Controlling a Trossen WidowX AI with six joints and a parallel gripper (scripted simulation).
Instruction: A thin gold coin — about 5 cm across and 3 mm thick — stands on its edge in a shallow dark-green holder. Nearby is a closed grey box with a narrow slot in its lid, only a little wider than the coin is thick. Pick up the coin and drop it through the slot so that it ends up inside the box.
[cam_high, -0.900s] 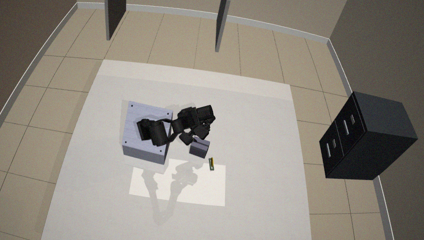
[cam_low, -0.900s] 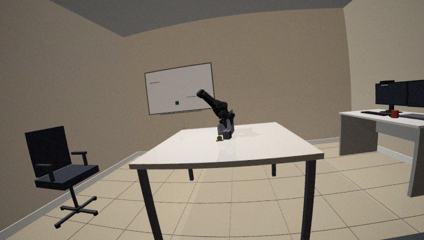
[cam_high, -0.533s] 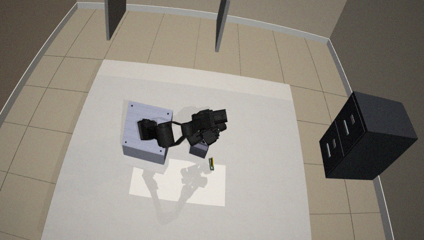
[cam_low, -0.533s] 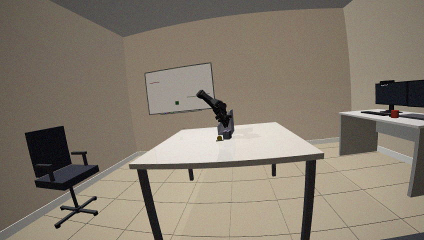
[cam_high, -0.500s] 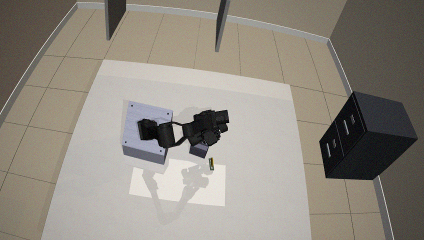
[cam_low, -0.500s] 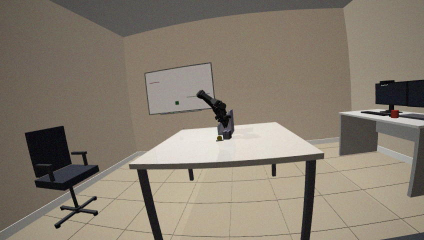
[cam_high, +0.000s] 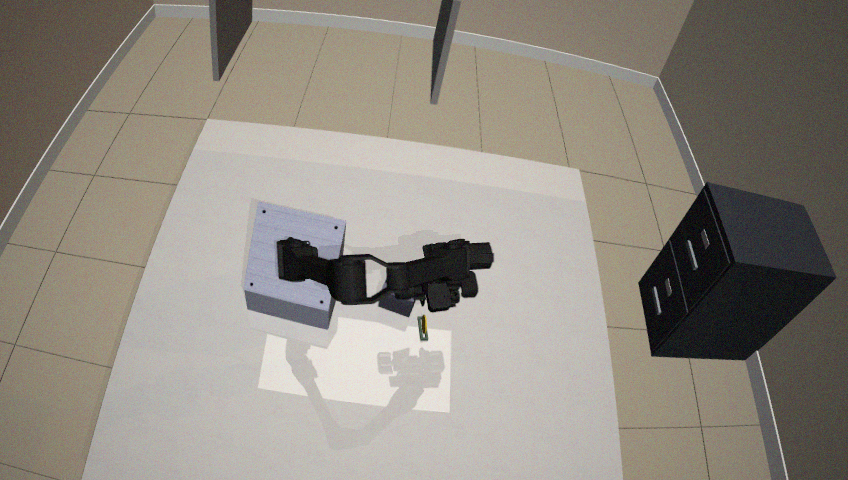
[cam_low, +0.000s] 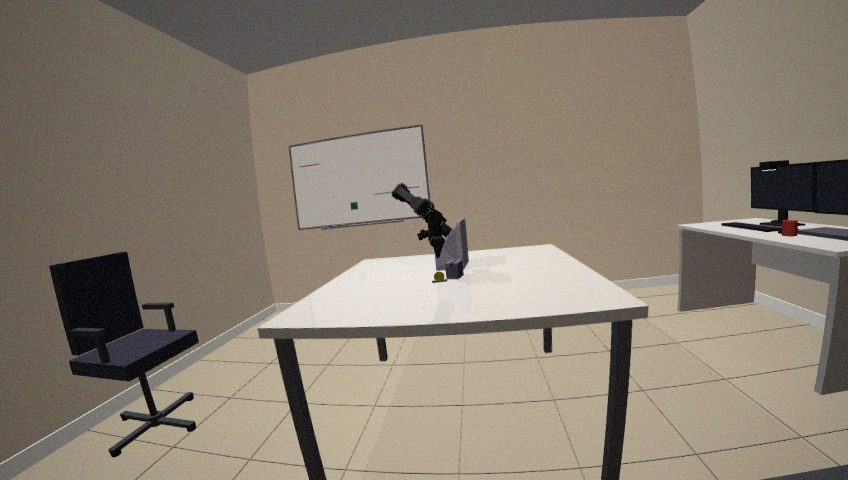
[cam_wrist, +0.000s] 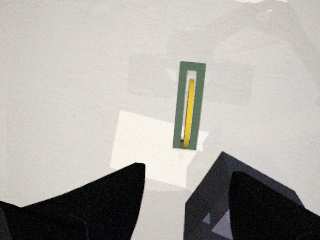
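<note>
My gripper tip is now 90 mm above the gold coin.
</note>
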